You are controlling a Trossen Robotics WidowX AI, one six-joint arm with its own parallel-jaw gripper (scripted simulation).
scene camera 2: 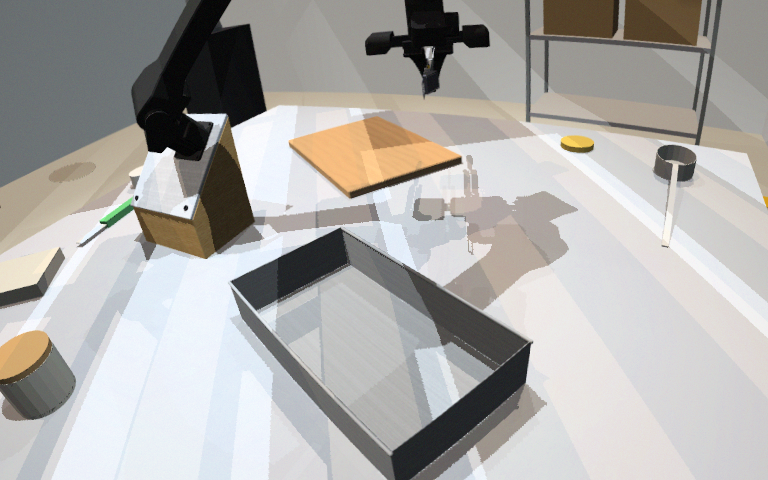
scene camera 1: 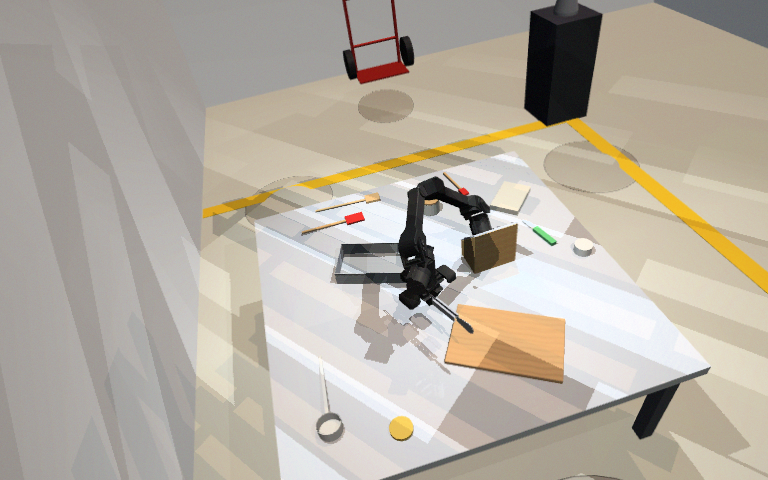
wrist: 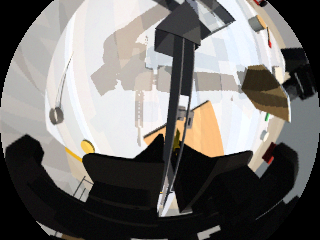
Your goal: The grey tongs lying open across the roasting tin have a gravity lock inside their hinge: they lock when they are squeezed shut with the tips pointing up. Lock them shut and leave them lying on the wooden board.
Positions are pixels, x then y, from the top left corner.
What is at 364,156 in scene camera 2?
A wooden board.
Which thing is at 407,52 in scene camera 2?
My gripper.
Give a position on a wooden board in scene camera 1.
532,346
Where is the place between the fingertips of my gripper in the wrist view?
163,137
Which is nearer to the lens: the cream block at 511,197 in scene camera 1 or the long-handled ring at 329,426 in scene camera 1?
The long-handled ring.
